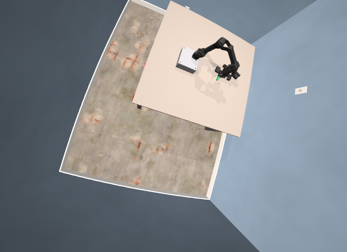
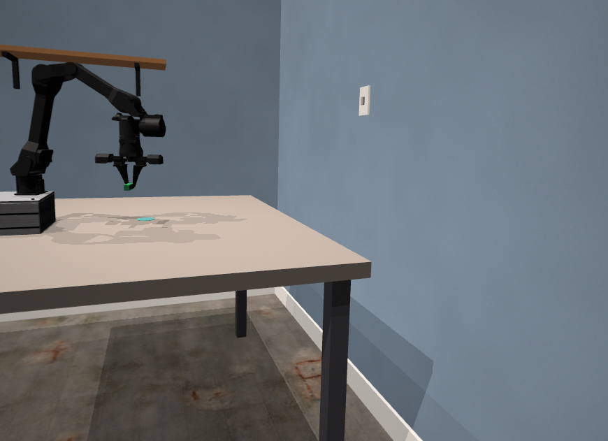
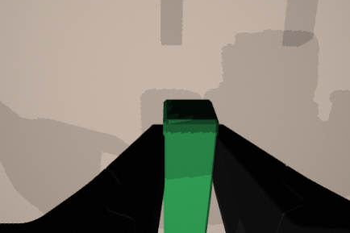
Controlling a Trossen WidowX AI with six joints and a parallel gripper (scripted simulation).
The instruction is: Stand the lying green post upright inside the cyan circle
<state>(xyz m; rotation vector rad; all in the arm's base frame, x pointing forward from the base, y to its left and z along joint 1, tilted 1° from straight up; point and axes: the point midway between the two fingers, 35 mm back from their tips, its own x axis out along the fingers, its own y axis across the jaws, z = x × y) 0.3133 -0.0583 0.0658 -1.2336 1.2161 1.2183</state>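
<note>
Now: hand 1 cm short of the cyan circle, 16 cm to the right of it and 16 cm above it. Also, from my hand: green post 2 cm to the right, 3 cm below.
</note>
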